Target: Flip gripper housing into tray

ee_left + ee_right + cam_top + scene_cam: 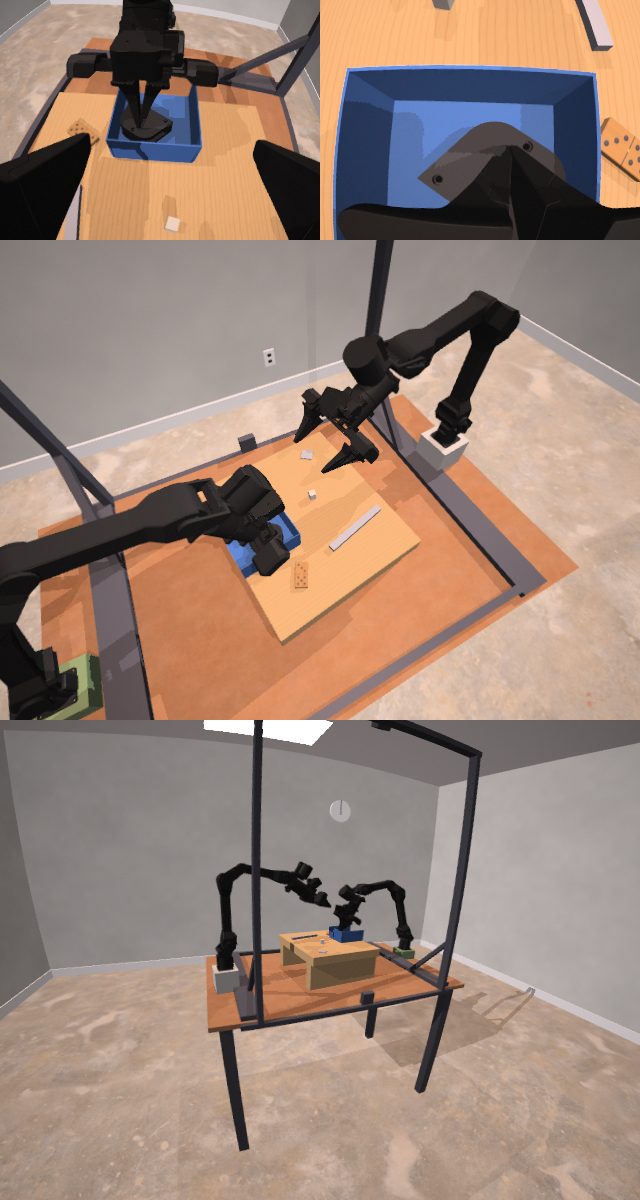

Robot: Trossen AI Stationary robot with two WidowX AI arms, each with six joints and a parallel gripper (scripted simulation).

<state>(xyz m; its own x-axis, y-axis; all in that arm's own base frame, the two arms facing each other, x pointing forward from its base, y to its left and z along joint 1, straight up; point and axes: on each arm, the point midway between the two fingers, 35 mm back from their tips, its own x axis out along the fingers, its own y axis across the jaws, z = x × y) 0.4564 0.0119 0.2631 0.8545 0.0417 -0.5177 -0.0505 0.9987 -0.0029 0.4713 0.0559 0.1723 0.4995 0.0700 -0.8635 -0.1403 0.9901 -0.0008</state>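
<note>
The gripper housing lies 4 cm below my right hand. From my right hand the other things lie so: wooden platform 13 cm below, 10 cm to the left, 2 cm behind; then blue tray 5 cm below, 2 cm to the left, 2 cm behind; then small cube 15 cm to the left, 6 cm below, 5 cm behind.
</note>
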